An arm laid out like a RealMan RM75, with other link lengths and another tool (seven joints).
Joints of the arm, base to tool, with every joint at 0 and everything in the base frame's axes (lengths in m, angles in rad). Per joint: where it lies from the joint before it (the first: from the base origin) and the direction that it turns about. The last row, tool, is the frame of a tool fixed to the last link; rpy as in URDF.
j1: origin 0.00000 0.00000 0.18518 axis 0 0 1
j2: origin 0.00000 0.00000 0.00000 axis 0 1 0
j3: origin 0.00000 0.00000 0.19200 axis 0 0 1
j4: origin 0.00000 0.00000 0.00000 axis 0 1 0
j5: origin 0.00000 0.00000 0.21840 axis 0 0 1
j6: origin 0.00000 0.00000 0.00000 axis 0 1 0
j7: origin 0.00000 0.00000 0.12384 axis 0 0 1
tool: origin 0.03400 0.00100 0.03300 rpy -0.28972 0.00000 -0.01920
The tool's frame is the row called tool.
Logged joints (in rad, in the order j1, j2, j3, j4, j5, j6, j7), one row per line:
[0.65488 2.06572 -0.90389 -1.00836 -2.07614 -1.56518 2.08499]
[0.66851 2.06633 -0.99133 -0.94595 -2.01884 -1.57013 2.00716]
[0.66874 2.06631 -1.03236 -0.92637 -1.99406 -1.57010 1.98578]
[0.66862 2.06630 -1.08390 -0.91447 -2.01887 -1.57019 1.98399]
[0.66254 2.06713 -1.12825 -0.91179 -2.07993 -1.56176 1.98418]
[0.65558 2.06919 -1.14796 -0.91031 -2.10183 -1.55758 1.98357]
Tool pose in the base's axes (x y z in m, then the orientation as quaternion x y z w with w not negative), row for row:
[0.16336 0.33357 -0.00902 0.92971 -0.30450 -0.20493 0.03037]
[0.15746 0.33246 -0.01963 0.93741 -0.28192 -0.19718 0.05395]
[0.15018 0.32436 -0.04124 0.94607 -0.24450 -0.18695 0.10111]
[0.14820 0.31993 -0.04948 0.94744 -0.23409 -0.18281 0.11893]
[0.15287 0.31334 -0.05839 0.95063 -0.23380 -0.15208 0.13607]
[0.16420 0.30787 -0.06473 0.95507 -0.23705 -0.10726 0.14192]
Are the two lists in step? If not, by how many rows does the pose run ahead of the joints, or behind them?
The pose runs 1 row behind the joints: the pose in row i belongs to the joints in row i - 1.
